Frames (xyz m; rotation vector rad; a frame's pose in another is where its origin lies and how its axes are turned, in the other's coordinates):
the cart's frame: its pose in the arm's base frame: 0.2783 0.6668 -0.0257 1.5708 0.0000 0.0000
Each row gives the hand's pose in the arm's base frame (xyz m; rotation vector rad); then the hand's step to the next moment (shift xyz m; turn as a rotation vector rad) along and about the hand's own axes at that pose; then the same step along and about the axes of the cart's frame.
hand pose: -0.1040 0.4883 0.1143 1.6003 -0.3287 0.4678
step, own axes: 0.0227 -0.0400 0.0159 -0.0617 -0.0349 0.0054
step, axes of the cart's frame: 0.0405 -0.0246 0.0108 -0.0366 -0.0606 0.0065
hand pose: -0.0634 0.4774 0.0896 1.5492 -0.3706 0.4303
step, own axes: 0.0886 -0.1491 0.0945 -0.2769 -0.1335 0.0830
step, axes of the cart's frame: 0.1538 -0.0874 0.0879 -0.1731 -0.2522 0.0886
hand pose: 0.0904 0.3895 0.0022 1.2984 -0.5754 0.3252
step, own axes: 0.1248 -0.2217 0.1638 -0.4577 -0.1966 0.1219
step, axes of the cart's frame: 0.1850 -0.0822 0.2249 -0.2956 -0.3998 0.1257
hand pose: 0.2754 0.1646 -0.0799 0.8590 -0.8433 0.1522
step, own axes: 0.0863 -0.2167 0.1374 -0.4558 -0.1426 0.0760
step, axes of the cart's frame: 0.0716 -0.0208 0.2603 -0.2907 -0.3822 0.0571
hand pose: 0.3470 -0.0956 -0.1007 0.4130 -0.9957 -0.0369
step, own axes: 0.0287 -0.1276 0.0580 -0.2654 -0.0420 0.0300
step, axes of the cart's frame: -0.0119 0.0054 0.1425 -0.1640 -0.2148 -0.0091
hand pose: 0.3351 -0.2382 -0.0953 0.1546 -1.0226 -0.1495
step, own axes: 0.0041 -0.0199 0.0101 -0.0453 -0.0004 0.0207
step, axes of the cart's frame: -0.0076 0.0047 0.0209 -0.0410 -0.0273 -0.0073
